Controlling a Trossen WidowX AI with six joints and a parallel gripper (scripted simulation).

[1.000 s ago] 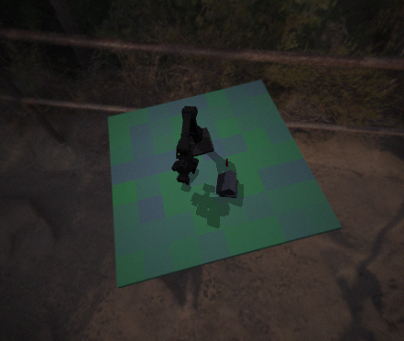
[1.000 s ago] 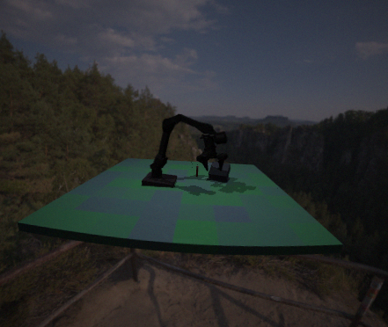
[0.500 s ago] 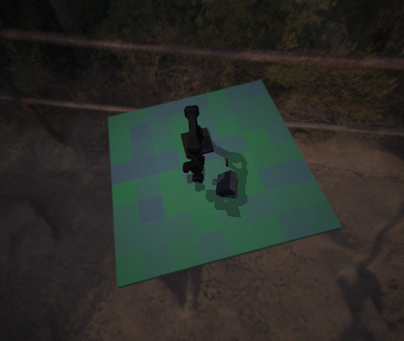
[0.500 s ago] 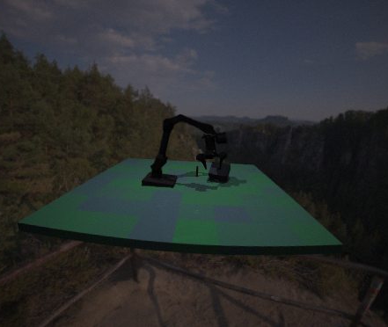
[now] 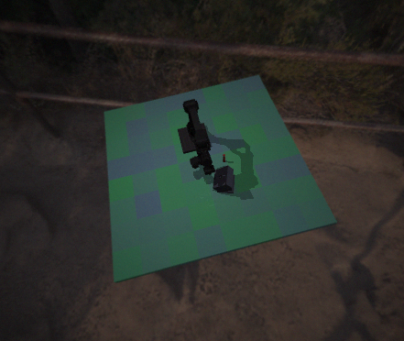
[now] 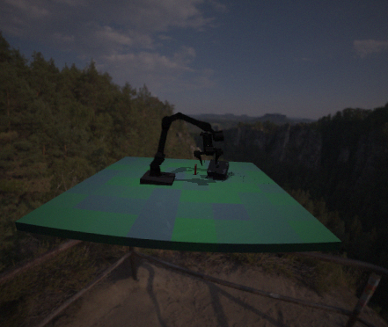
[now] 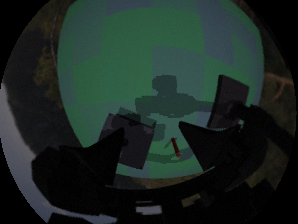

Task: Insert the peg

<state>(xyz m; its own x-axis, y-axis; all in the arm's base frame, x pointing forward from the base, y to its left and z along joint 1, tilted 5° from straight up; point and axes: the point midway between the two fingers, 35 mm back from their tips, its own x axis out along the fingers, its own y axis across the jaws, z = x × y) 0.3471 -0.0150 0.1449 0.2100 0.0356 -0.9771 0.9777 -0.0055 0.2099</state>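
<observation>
My gripper tip is 80 mm past the dark red peg, 140 mm to the right of it and 50 mm above it. Also, from my gripper tip: panel (80 mm ahead, 70 mm to the left, 40 mm below).
</observation>
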